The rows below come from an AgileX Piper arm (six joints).
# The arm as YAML. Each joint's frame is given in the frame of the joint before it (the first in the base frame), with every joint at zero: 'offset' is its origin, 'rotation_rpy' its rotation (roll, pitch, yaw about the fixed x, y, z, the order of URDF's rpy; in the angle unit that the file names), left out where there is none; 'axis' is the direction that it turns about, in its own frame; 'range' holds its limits. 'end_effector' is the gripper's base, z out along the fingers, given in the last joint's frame.
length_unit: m
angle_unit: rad
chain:
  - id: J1
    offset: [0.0, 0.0, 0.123]
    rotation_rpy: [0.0, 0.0, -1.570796]
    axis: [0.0, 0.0, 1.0]
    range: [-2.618, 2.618]
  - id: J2
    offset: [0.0, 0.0, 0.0]
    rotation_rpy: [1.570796, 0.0, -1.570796]
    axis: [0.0, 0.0, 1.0]
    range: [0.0, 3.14]
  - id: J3
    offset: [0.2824, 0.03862, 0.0]
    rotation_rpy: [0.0, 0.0, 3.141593]
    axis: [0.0, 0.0, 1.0]
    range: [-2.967, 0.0]
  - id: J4
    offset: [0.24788, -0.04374, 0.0]
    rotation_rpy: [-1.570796, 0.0, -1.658]
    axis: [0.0, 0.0, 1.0]
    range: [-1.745, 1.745]
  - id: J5
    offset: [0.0, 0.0, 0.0]
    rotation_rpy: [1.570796, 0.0, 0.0]
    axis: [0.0, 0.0, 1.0]
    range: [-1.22, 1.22]
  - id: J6
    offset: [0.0, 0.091, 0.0]
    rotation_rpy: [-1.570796, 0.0, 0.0]
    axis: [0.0, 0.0, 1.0]
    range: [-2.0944, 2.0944]
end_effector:
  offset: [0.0, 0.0, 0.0]
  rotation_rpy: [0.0, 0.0, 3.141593]
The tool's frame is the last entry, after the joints.
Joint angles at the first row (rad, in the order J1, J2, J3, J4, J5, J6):
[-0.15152, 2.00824, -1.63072, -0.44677, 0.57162, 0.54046]
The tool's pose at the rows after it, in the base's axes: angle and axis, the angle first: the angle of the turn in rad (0 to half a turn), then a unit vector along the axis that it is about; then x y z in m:
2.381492 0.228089 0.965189 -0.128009 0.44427 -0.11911 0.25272
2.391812 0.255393 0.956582 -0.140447 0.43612 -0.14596 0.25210
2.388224 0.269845 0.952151 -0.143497 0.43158 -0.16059 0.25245
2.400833 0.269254 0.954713 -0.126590 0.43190 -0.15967 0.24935
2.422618 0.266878 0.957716 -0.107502 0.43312 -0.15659 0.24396
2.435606 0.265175 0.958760 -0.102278 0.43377 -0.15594 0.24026
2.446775 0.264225 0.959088 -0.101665 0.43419 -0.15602 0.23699
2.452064 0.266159 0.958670 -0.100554 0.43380 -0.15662 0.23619
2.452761 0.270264 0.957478 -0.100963 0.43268 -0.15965 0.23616
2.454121 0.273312 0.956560 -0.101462 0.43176 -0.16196 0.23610
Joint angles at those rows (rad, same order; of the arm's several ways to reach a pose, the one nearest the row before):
[-0.21651, 1.99194, -1.62204, -0.44675, 0.56021, 0.53847]
[-0.27752, 1.99249, -1.62084, -0.44677, 0.56020, 0.53539]
[-0.31258, 1.99250, -1.62084, -0.43629, 0.54973, 0.52641]
[-0.31651, 1.99658, -1.62088, -0.37171, 0.55112, 0.47704]
[-0.31561, 2.00505, -1.62089, -0.30322, 0.55927, 0.42576]
[-0.31560, 2.01192, -1.62086, -0.28338, 0.56392, 0.40874]
[-0.31560, 2.01836, -1.62081, -0.28022, 0.56832, 0.40453]
[-0.31735, 2.01952, -1.62084, -0.27602, 0.57231, 0.40350]
[-0.32457, 2.01951, -1.62082, -0.27394, 0.57230, 0.40352]
[-0.33004, 2.01954, -1.62087, -0.27271, 0.57316, 0.40352]

